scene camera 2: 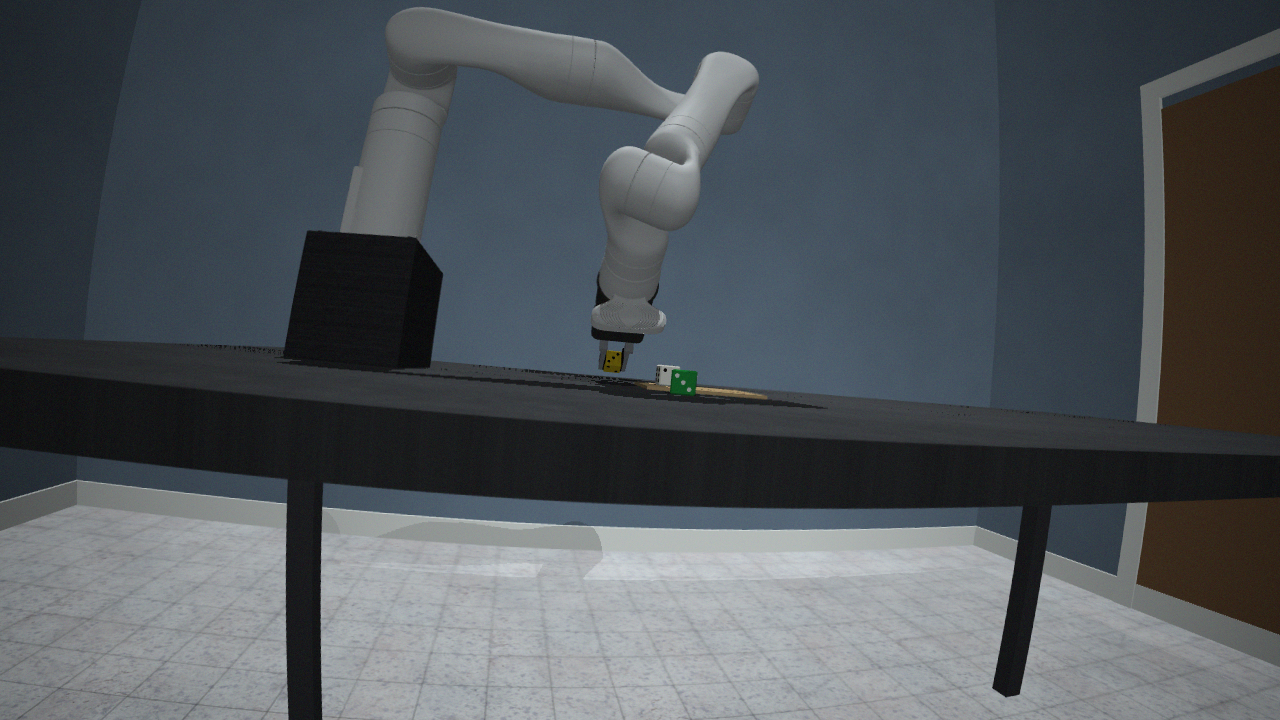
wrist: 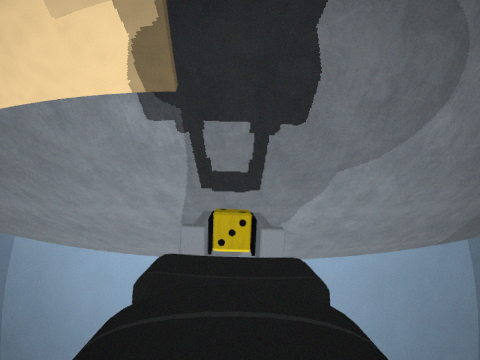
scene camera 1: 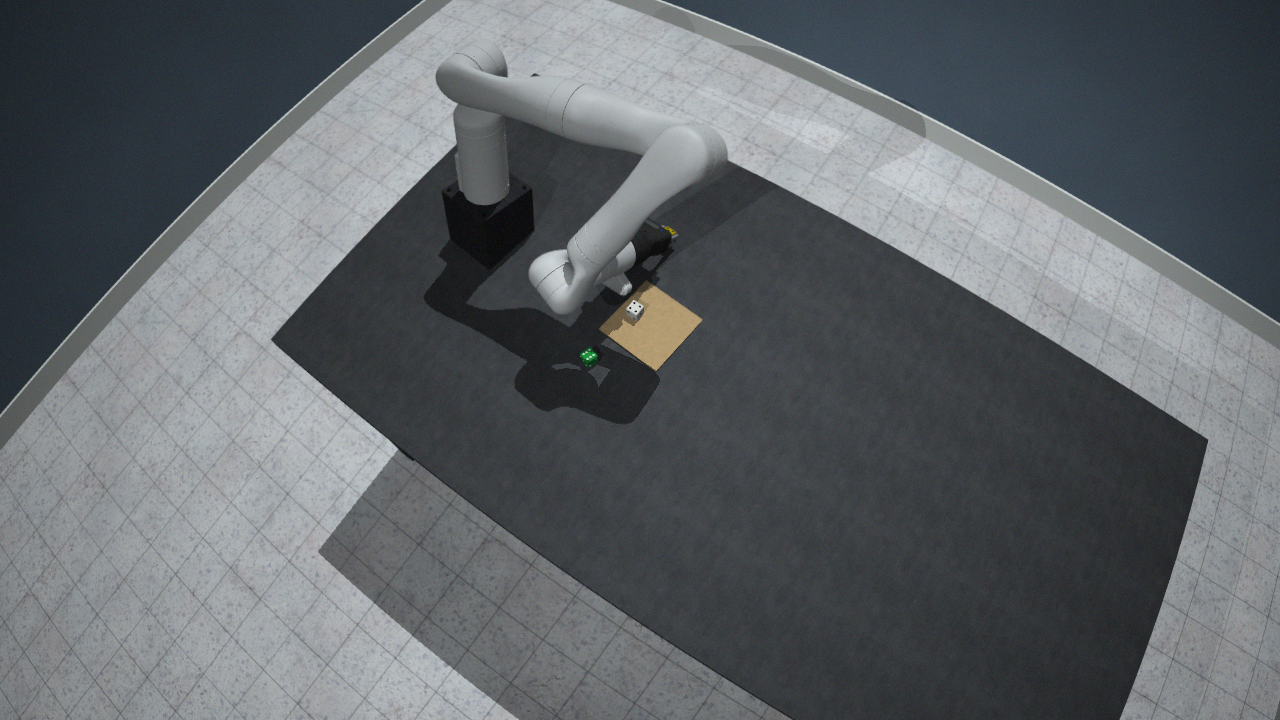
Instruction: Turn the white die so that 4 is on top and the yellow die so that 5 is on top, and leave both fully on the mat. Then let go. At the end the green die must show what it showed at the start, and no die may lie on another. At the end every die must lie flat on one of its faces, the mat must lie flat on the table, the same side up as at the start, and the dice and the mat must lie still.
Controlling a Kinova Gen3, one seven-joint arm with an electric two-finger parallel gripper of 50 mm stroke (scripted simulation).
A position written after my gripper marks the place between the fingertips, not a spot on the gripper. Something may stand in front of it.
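Note:
Visible: my gripper (scene camera 1: 669,234) with a tan mat (scene camera 1: 665,324); the gripper (scene camera 2: 611,364) again; and from the wrist, the gripper (wrist: 231,226), a yellow die (wrist: 231,227) and the mat (wrist: 56,56).

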